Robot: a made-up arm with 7 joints.
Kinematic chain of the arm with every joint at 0, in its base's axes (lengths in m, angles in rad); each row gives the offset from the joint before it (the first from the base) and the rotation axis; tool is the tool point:
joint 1: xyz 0 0 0 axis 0 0.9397 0.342
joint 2: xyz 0 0 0 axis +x
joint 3: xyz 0 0 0 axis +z
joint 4: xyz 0.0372 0 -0.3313 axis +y
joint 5: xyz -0.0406 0 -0.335 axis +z
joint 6: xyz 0 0 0 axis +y
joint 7: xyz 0 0 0 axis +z
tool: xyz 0 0 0
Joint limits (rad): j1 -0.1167..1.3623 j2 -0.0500..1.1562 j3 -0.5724..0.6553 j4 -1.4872..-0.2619 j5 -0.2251..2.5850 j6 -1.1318..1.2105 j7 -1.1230..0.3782
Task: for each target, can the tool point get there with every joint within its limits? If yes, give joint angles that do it. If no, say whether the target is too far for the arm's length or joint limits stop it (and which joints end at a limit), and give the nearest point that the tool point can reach.
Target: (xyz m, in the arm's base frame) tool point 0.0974 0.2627 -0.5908
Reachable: yes | joints 0.1658 0.5473 -0.3687 -0.6828 2.2327 -0.8982 -0.9667
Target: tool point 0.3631 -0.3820 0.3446
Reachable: no: joint limits stop it (at a limit: joint 1, joint 2, joint 3, joint 4) | nearest point 0.3408 -0.2318 -0.3536 | short by 0.715 m
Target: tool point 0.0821 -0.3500 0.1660
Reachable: no: joint limits stop it (at a limit: joint 1, joint 2, joint 3, joint 4) | nearest point 0.3408 -0.2318 -0.3536 | short by 0.592 m
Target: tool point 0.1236 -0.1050 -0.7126
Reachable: no: too far | nearest point 0.1138 -0.0913 -0.6541 | short by 0.061 m
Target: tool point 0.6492 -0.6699 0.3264
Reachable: no: too far | nearest point 0.3408 -0.2318 -0.3536 | short by 0.866 m
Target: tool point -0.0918 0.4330 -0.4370
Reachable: yes | joints 0.7115 0.7769 0.1138 -1.0002 1.3049 0.8223 -0.4556
